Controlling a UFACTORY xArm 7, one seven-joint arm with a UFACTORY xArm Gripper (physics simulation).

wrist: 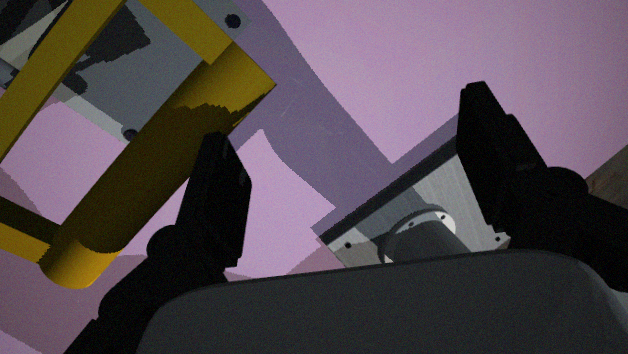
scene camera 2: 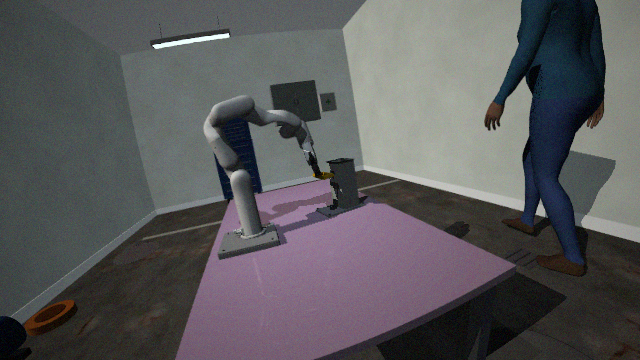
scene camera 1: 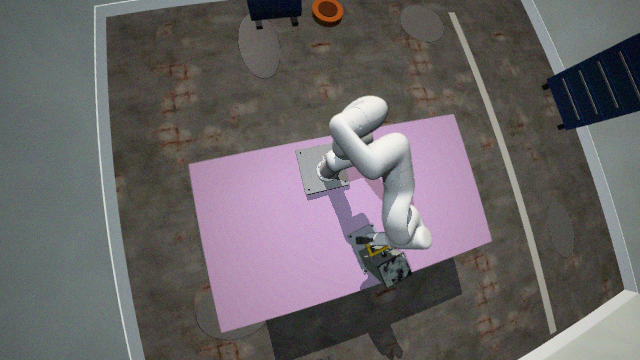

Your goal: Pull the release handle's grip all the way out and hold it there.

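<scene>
The release handle's yellow grip (scene camera 1: 371, 252) (scene camera 2: 323, 175) (wrist: 142, 170) is a thick round bar on two flat yellow arms. It stands out from a grey housing (scene camera 1: 395, 270) (scene camera 2: 346, 182) on a bolted grey base plate (scene camera 2: 327, 212) (wrist: 165, 65). My gripper (scene camera 2: 315, 171) (wrist: 343, 137) is open, with nothing between its fingers. In the wrist view the left finger overlaps the grip's near edge, and the bar lies outside the space between the fingers. Whether that finger touches the bar I cannot tell. In scene camera 1 the arm hides part of the handle.
The pink table (scene camera 1: 260, 240) (scene camera 2: 350, 270) carries my arm's base plate (scene camera 1: 310, 167) (scene camera 2: 250, 246) (wrist: 447, 182). The housing is near the table's edge. A person (scene camera 2: 560, 115) stands on the floor beyond the table. A blue cabinet (scene camera 1: 597, 87) (scene camera 2: 242, 160) and an orange ring (scene camera 1: 328, 21) stand off the table.
</scene>
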